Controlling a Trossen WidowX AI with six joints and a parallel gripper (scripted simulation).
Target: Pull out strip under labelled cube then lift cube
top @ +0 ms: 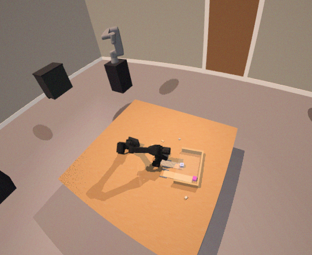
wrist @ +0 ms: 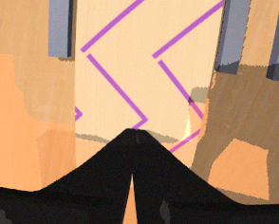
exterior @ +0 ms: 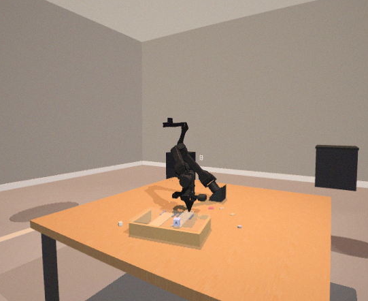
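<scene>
Right now my gripper tip is 90 mm short of the zigzag strip and 20 mm to the right of it. The rest, counted from my gripper tip: labelled cube (190 mm ahead, 50 mm to the left, 20 mm above).
</scene>
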